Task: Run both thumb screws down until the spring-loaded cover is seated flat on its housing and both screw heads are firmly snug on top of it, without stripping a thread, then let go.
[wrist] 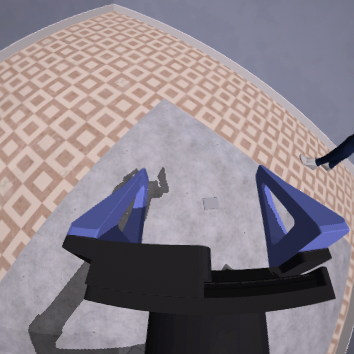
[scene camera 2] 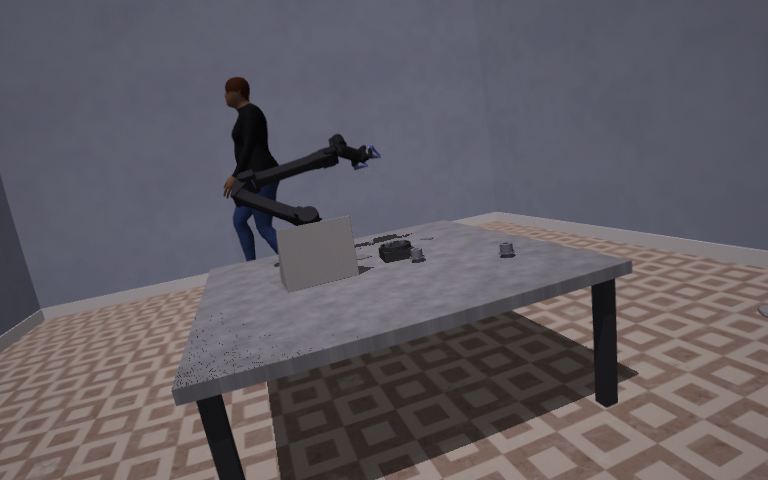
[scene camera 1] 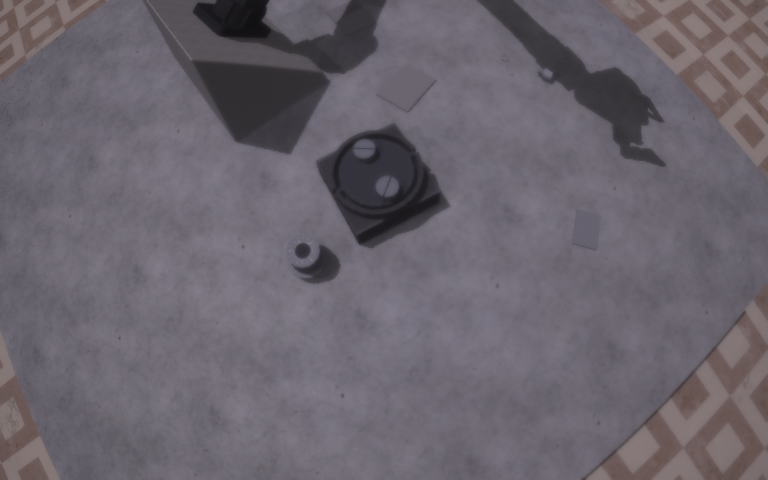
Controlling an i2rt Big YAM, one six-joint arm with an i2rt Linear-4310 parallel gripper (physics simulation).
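Places are measured from the arm's base along level axes (x ahead, y left, z up), in millimetres.
Pixels of known places: gripper, between the fingertips: (wrist: 201, 171) (scene camera 2: 374, 160); arm's base, origin of its link: (scene camera 2: 314, 248) (scene camera 1: 230, 24).
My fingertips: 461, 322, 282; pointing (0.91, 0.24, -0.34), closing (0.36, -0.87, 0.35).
Observation:
Ahead of a thing's pixels: the offset from my fingertips to its top centre, as dx, dy, dz.
The dark square housing @[-123, -329, -344] (scene camera 1: 355, 224) (scene camera 2: 390, 255) sits on the table, with a raised ring around its round dark cover @[-123, -329, -346] (scene camera 1: 368, 174). Two pale slotted screw heads show on the cover, one at the upper left (scene camera 1: 364, 148) and one at the lower right (scene camera 1: 387, 185). Each casts a small shadow. Whether the cover is flat or the heads touch it cannot be told. My gripper (scene camera 2: 373, 160) (wrist: 201, 171) is open and empty, high above the table and apart from the housing. The housing does not show in the wrist view.
A metal spool-like part @[-110, -471, -350] (scene camera 1: 305, 263) (scene camera 2: 416, 254) stands beside the housing; another @[+114, -723, -350] (scene camera 2: 505, 248) stands farther right. A large pale block (scene camera 2: 320, 254) stands near the arm's base. Flat pale squares @[-219, -174, -397] (scene camera 1: 406, 87) @[+138, -156, -397] (scene camera 1: 586, 229) lie on the table. A person (scene camera 2: 252, 135) is behind the arm.

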